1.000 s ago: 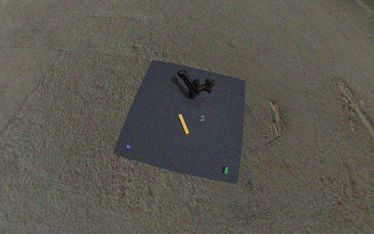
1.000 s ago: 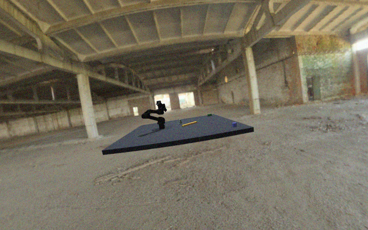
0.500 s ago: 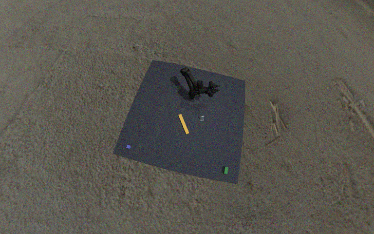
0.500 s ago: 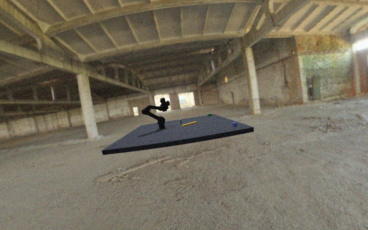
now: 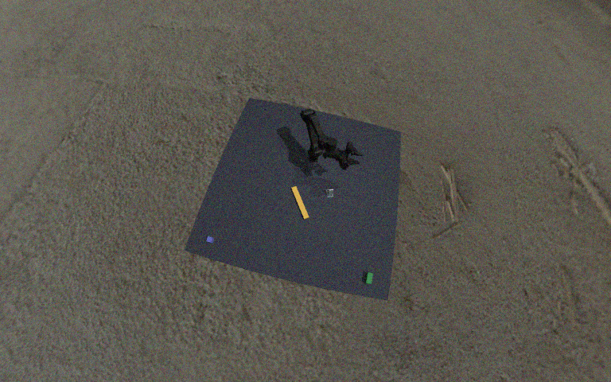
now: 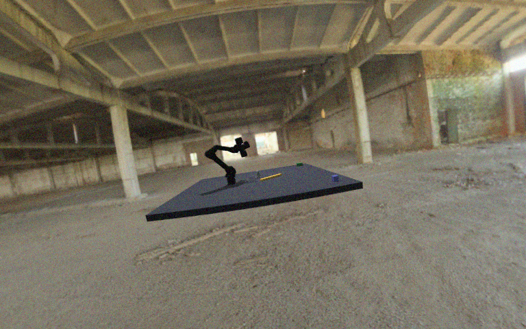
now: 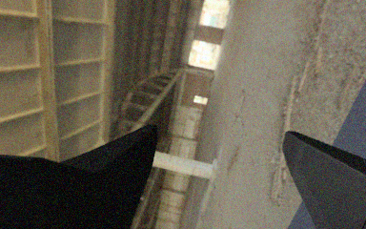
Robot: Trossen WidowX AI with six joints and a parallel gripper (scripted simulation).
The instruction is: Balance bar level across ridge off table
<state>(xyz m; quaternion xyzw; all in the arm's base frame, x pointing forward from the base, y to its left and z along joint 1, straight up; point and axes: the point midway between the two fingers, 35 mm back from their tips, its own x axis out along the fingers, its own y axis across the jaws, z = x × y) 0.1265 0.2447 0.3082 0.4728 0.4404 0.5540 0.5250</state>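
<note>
Right now the yellow bar is 30 cm to the right of my gripper tip, 30 cm below it and 23 cm ahead of it. The rest, counted from my gripper tip: small purple block 78 cm to the right, 61 cm ahead, 29 cm below; then small green block 61 cm ahead, 29 cm below, 22 cm to the left.
</note>
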